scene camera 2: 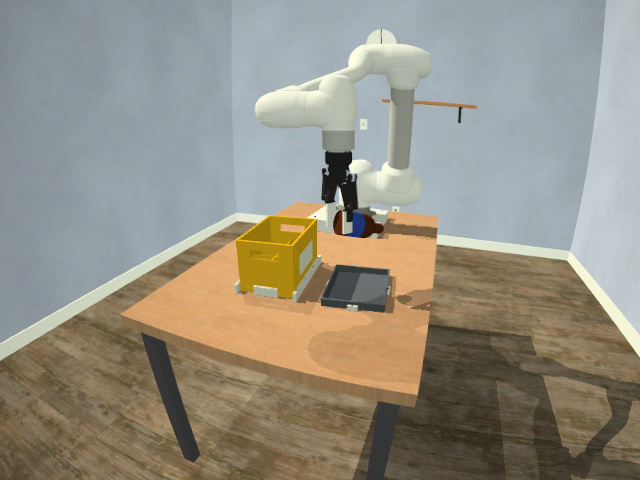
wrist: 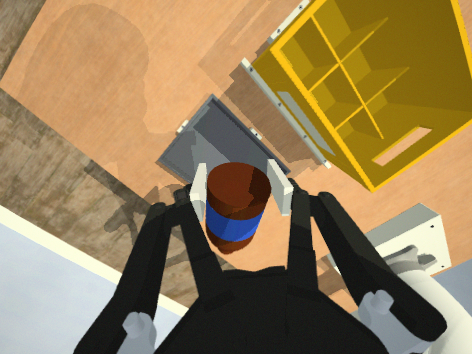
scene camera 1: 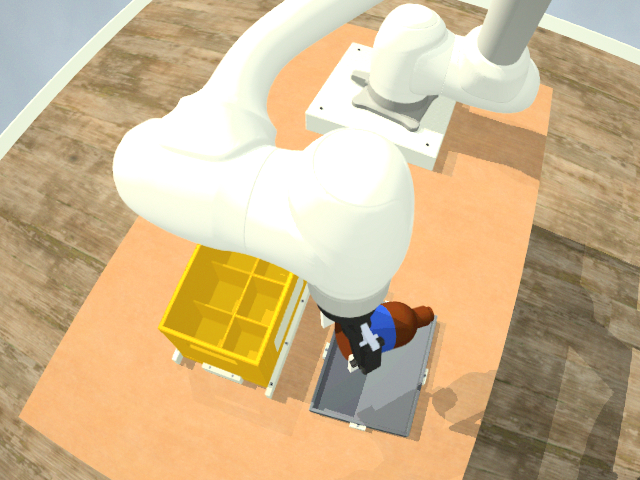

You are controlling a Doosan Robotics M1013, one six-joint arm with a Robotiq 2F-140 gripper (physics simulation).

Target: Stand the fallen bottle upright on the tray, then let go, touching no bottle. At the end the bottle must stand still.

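Pixels of known places: gripper, fingertip midpoint: [scene camera 2: 338, 229] [wrist: 237, 172] [scene camera 1: 344, 343]; arm's base at its link origin: [scene camera 1: 396, 98].
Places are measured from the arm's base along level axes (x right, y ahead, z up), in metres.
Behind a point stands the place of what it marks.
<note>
The brown bottle with a blue label [scene camera 1: 403, 321] {y 0.616, x -0.269, z 0.195 m} [scene camera 2: 361, 225] {y 0.659, x -0.266, z 0.177 m} [wrist: 234, 226] {y 0.647, x -0.232, z 0.209 m} lies on its side in the air, its neck pointing right in both scene views. Its round base faces the wrist camera. My gripper [scene camera 1: 339, 341] {y 0.680, x -0.204, z 0.162 m} [scene camera 2: 339, 219] {y 0.680, x -0.204, z 0.162 m} [wrist: 237, 172] {y 0.680, x -0.204, z 0.162 m} points down and is shut on the bottle's body near the base, one white fingertip pad on each side. The bottle is raised above the grey tray [scene camera 1: 392, 372] {y 0.626, x -0.291, z -0.047 m} [scene camera 2: 361, 290] {y 0.638, x -0.269, z -0.047 m} [wrist: 222, 125] {y 0.706, x -0.211, z -0.047 m}, clear of it in the scene camera 2 view. In the scene camera 1 view, my gripper and wrist hide part of the bottle.
A yellow crate with compartments [scene camera 1: 248, 367] {y 0.774, x -0.076, z 0.079 m} [scene camera 2: 266, 268] {y 0.786, x -0.013, z 0.040 m} [wrist: 425, 100] {y 0.559, x 0.126, z 0.047 m} stands left of the tray in the scene views, in white corner and side brackets. Small white brackets edge the tray. The arm's white base plate [scene camera 1: 336, 111] {y 0.129, x 0.107, z 0.008 m} is at the table's back. The table's right edge runs near the tray.
</note>
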